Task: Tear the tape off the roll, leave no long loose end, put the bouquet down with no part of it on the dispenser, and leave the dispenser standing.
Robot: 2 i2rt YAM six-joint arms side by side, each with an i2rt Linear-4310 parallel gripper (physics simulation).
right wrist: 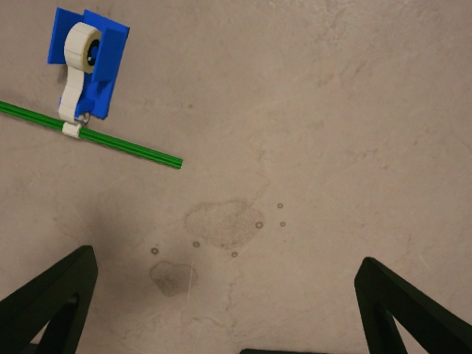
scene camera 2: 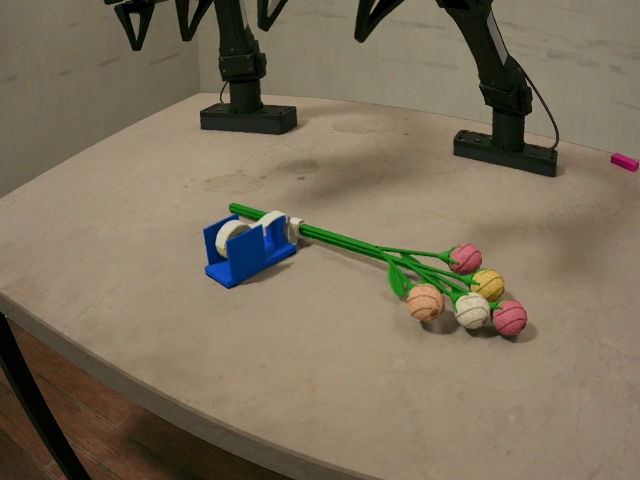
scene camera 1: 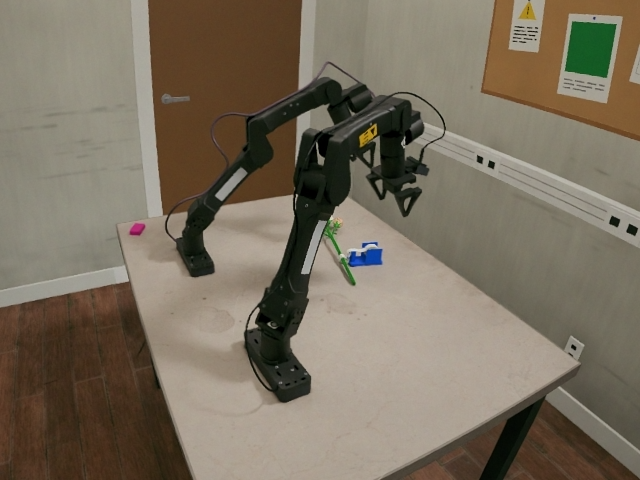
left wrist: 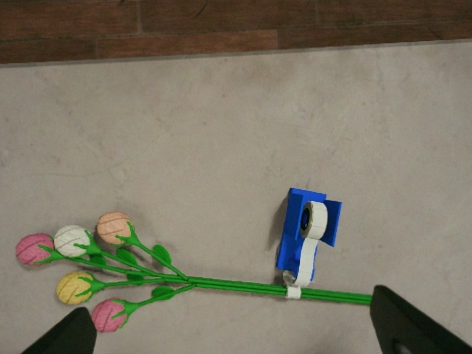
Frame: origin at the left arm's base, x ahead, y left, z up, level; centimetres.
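Seen in the pictures: left gripper, fingertip midpoint: (scene camera 2: 307, 34) (scene camera 1: 362, 164) (left wrist: 231, 307); right gripper, fingertip midpoint: (right wrist: 231, 263) (scene camera 2: 160, 46) (scene camera 1: 393, 207); left arm's base, link origin: (scene camera 2: 507, 149) (scene camera 1: 194, 253); right arm's base, link origin: (scene camera 2: 246, 113) (scene camera 1: 275, 357).
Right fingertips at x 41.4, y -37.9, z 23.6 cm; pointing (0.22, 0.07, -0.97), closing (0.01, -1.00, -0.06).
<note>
Pixels of each thing's middle, then the offset from my right fingertips to it. "spot": a spot on its surface instead.
- blue dispenser, body centre: (scene camera 2: 248, 241) (right wrist: 85, 67) (left wrist: 307, 234) (scene camera 1: 365, 253) dz -22.7, dx +5.1, dy +16.0 cm
- white tape strip, surface spot: (right wrist: 72, 92) (left wrist: 307, 259) spot: dz -21.3, dx +2.7, dy +16.8 cm
- roll, surface spot: (right wrist: 76, 47) (left wrist: 321, 222) spot: dz -19.8, dx +6.9, dy +15.2 cm
- white wrap, surface spot: (scene camera 2: 294, 224) (right wrist: 68, 123) (left wrist: 291, 286) spot: dz -23.1, dx -0.9, dy +18.5 cm
- magenta block, body centre: (scene camera 2: 624, 162) (scene camera 1: 137, 229) dz -24.8, dx -54.8, dy +63.8 cm
The bouquet (scene camera 1: 349, 273) (scene camera 2: 341, 239) (left wrist: 235, 285) (right wrist: 130, 147) lies on the table, its green stems beside the front of the blue dispenser (scene camera 1: 373, 255) (scene camera 2: 246, 255) (left wrist: 290, 250) (right wrist: 111, 55), which stands upright. A white tape strip (left wrist: 306, 260) (right wrist: 72, 92) runs from the roll (scene camera 2: 222, 235) (left wrist: 319, 220) (right wrist: 76, 47) toward the white wrap (scene camera 2: 294, 224) (left wrist: 293, 292) (right wrist: 71, 130) around the stems. Whether bouquet and dispenser touch is unclear. My left gripper (scene camera 2: 312, 35) (left wrist: 231, 307) is open, high above the bouquet. My right gripper (scene camera 1: 393, 206) (scene camera 2: 161, 44) (right wrist: 231, 263) is open, high beyond the stem ends.
A magenta block (scene camera 1: 136, 228) (scene camera 2: 624, 161) lies near the table's edge beside the left arm's base (scene camera 1: 194, 258) (scene camera 2: 505, 152). The right arm's base (scene camera 1: 279, 366) (scene camera 2: 248, 119) is bolted farther along. A wall stands beyond the table's far edge in scene camera 1.
</note>
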